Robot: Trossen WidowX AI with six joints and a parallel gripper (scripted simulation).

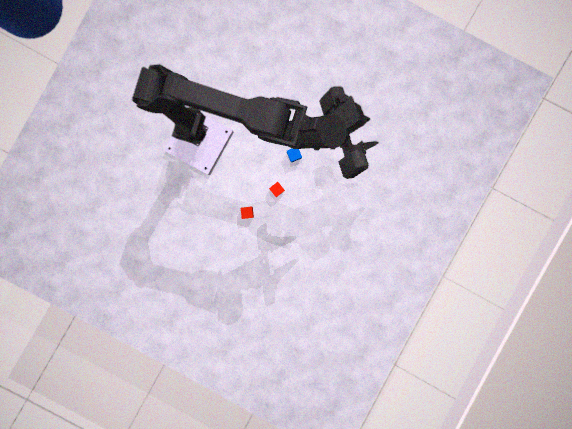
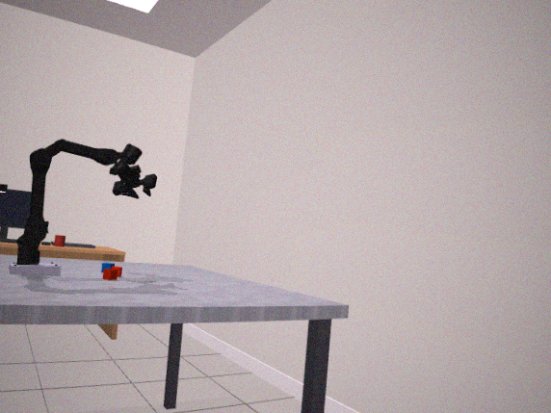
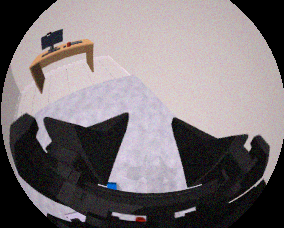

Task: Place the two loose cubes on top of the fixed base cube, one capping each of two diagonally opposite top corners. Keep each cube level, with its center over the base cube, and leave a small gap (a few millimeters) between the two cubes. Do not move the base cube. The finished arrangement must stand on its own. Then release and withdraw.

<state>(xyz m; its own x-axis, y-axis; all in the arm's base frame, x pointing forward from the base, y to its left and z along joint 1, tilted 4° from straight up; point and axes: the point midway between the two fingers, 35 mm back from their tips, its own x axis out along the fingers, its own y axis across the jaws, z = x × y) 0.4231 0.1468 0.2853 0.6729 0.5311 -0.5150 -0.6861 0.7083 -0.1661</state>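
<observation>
My gripper tip is 14 cm past the blue base cube, 9 cm to the left of it and 29 cm above it. The rest, counted from my gripper tip: red cube: 13 cm behind, 21 cm to the right, 30 cm below.
</observation>
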